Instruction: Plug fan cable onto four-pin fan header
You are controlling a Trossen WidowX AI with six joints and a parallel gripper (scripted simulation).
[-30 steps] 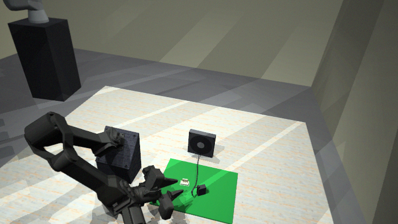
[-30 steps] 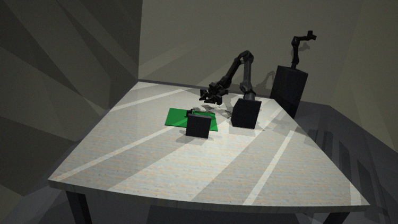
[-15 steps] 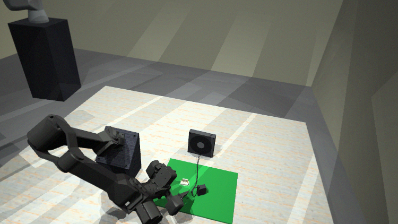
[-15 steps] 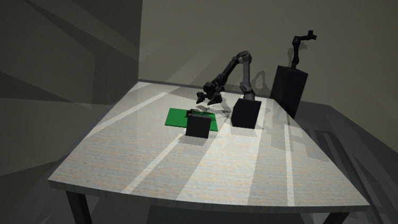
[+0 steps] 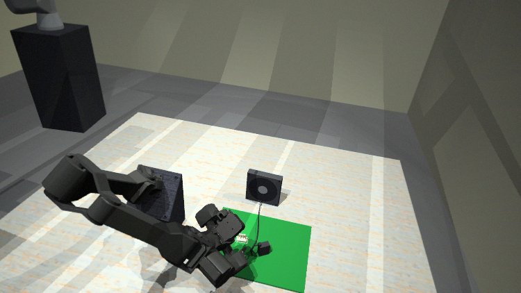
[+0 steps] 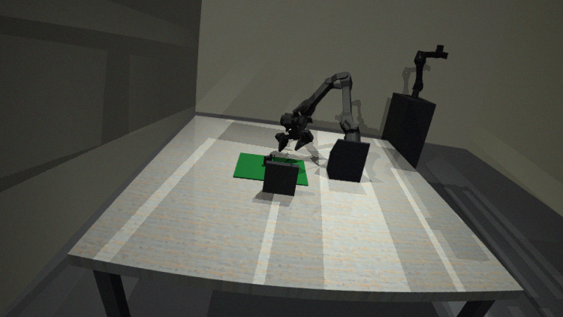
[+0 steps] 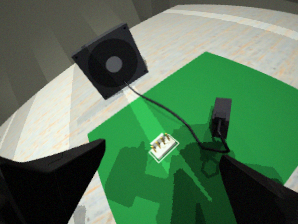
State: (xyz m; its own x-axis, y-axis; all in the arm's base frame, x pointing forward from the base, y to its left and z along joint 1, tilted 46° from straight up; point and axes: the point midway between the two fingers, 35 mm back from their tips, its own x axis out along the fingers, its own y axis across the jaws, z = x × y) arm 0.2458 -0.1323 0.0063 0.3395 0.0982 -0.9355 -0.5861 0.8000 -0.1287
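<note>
Right now my gripper tip is 8 cm short of the fan cable plug, 1 cm to the right of it and 5 cm above it. The rest, counted from my gripper tip: white four-pin fan header 1 cm ahead, 4 cm to the left, 7 cm below; green board 6 cm ahead, 3 cm to the left, 9 cm below; black fan box 5 cm ahead, 23 cm to the left, 2 cm below.
</note>
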